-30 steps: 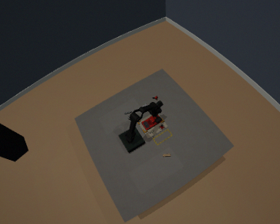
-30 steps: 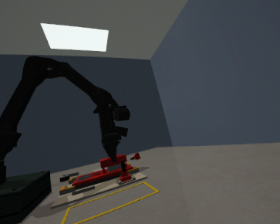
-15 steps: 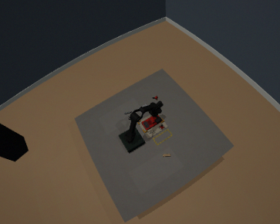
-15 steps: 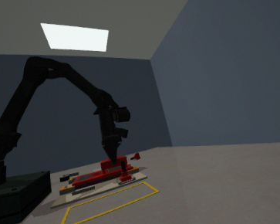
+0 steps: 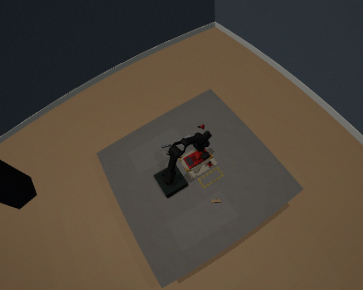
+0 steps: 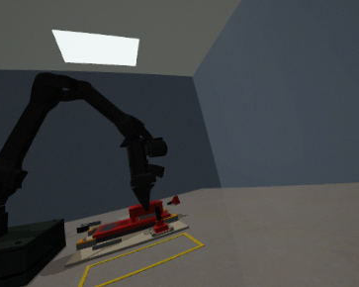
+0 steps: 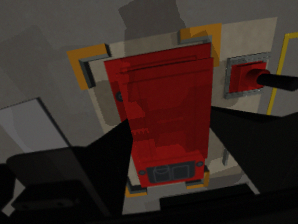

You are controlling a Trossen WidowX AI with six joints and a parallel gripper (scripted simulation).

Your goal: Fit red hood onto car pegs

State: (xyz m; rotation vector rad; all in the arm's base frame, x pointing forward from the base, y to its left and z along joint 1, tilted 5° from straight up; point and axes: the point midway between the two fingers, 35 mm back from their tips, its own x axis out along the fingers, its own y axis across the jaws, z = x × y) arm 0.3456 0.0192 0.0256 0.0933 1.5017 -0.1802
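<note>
Right now the red hood is 10 mm above my gripper tip. From my gripper tip the other things lie so: grey engine block: 10 mm to the left, 20 mm below; pale piece: 170 mm behind, 360 mm to the right, 40 mm below; jig: 40 mm behind, 40 mm below.
</note>
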